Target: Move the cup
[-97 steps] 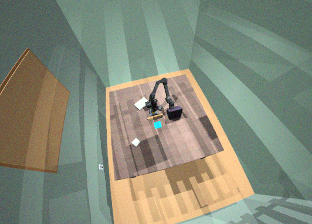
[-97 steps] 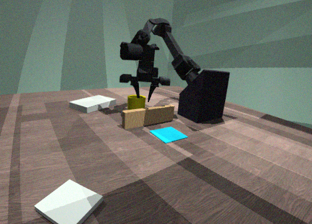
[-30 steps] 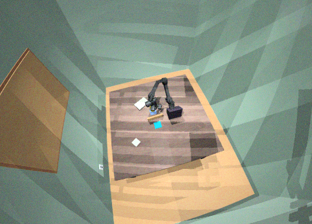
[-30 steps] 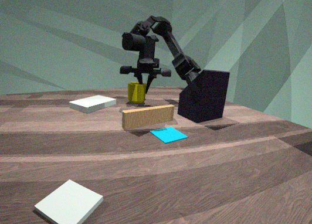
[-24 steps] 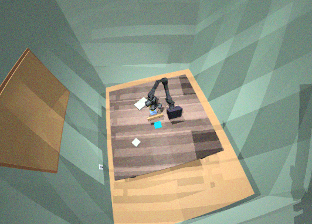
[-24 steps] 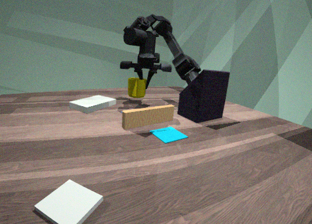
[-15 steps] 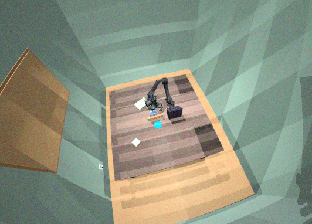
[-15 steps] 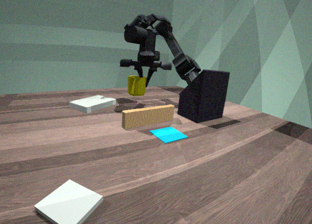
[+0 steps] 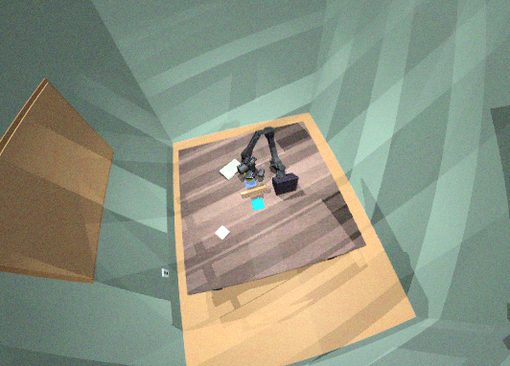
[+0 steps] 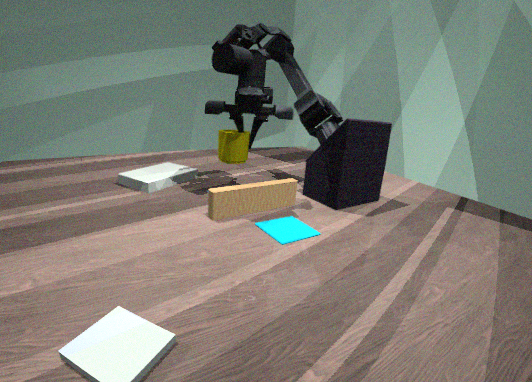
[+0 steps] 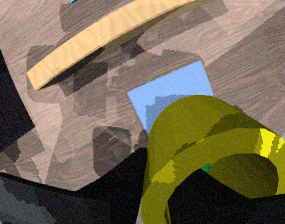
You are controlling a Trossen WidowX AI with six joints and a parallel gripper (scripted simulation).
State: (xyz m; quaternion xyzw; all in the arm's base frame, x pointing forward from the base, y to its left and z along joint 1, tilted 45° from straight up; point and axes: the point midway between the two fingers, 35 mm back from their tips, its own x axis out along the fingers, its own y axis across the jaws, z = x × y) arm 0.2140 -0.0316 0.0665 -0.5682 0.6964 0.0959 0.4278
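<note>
Right now the cyan pad is 10 mm ahead of my gripper tip, 190 mm to the left of it and 120 mm below it. Round my gripper tip: blue pad 20 mm ahead, 20 mm to the right, 120 mm below; then wooden bar 20 mm ahead, 80 mm to the left, 100 mm below; then yellow cup 20 mm ahead, 20 mm to the right.
</note>
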